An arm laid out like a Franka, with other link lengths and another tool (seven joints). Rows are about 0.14 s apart.
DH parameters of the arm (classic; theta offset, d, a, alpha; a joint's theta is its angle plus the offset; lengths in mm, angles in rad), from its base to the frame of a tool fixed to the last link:
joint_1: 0 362.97 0 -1.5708
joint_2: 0 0 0 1.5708
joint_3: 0 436.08 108.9 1.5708
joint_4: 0 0 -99.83 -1.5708
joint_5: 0 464.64 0 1.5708
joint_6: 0 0 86.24 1.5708
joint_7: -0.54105 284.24 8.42 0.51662
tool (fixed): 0 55.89 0 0
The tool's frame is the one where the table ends.
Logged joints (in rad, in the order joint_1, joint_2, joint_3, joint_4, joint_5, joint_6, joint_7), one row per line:
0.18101, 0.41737, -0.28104, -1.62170, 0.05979, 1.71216, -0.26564
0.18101, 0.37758, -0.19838, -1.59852, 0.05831, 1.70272, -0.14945
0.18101, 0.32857, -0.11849, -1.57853, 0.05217, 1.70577, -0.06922
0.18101, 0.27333, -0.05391, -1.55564, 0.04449, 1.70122, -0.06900
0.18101, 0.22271, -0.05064, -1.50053, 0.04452, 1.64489, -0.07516
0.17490, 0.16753, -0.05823, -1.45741, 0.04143, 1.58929, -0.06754
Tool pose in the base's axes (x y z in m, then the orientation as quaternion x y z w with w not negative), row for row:
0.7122, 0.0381, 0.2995, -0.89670, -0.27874, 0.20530, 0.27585
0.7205, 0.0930, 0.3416, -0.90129, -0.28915, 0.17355, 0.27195
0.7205, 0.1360, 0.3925, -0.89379, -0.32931, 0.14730, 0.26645
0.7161, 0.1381, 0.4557, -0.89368, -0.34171, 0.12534, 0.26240
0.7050, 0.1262, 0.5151, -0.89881, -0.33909, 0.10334, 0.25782
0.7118, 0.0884, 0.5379, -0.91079, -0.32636, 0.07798, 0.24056
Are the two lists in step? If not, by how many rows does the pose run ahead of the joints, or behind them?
The pose runs 1 row ahead of the joints: the pose in row i belongs to the joints in row i + 1.
